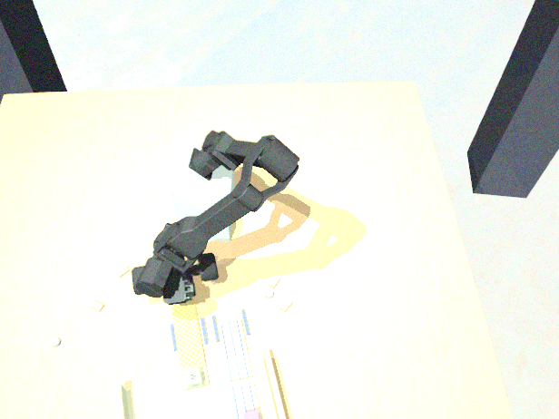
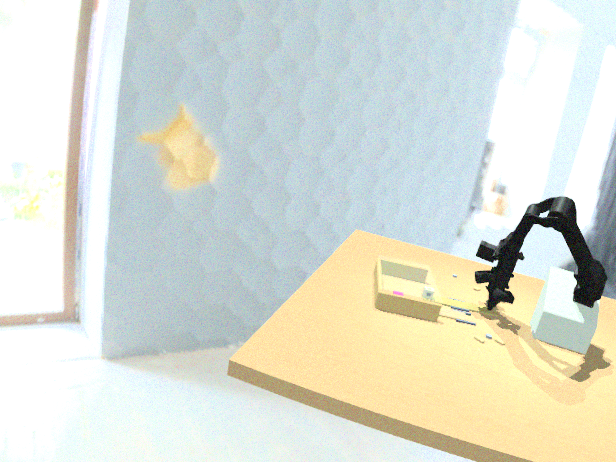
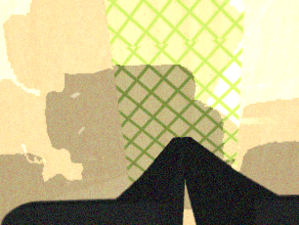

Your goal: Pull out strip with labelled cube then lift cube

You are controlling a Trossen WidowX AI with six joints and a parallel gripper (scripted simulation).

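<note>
The yellow-green cross-hatched strip is 10 cm ahead of my gripper tip and 4 cm to the left of it. From my gripper tip the other things lie so: white labelled cube 20 cm ahead, 7 cm to the left, 2 cm above.
</note>
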